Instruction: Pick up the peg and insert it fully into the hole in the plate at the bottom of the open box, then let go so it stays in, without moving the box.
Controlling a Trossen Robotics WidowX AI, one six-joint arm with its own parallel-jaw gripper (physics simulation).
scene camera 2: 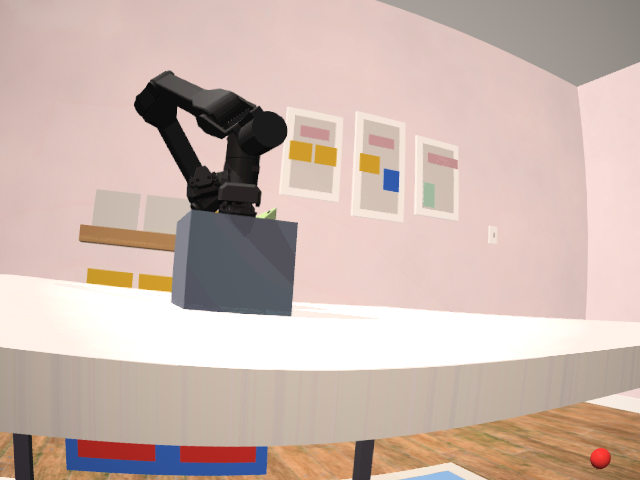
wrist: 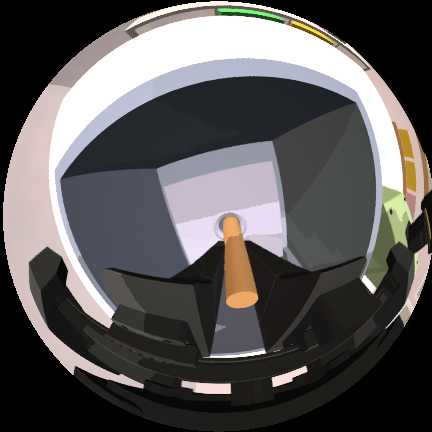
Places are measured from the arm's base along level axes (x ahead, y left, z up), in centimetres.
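Pixels of known places: gripper, fingertip midpoint: [wrist: 233, 245].
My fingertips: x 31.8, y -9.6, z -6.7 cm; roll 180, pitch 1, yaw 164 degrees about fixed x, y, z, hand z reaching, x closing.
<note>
Behind a point stands the place of what it marks.
The grey-blue open box [scene camera 2: 235, 268] {x 39.8, y -11.7, z -8.6 cm} [wrist: 117, 220] {x 38.6, y -14.1, z -5.1 cm} stands upright on the table. In the wrist view the pale plate [wrist: 220, 197] {x 31.9, y -12.7, z -9.1 cm} lies at its bottom, with a ringed round hole [wrist: 221, 224] {x 32.6, y -9.9, z -10.7 cm}. My gripper [wrist: 233, 245] {x 31.8, y -9.6, z -6.7 cm} is shut on the orange round peg [wrist: 241, 272] {x 31.5, y -10.3, z -2.9 cm}, inside the box's opening. The peg's far end overlaps the hole in the wrist view; whether it has entered the hole cannot be told. In the scene view the box's wall hides the fingertips, the peg and the plate.
The box's walls surround the fingers on all sides. A light green block [scene camera 2: 268, 213] {x 10.0, y 4.1, z 4.8 cm} [wrist: 392, 225] {x 9.6, y -4.8, z -4.1 cm} with small dark holes stands outside the box, to its right in the wrist view. The white table top [scene camera 2: 413, 341] {x 71.8, y -5.6, z -14.8 cm} extends around the box.
</note>
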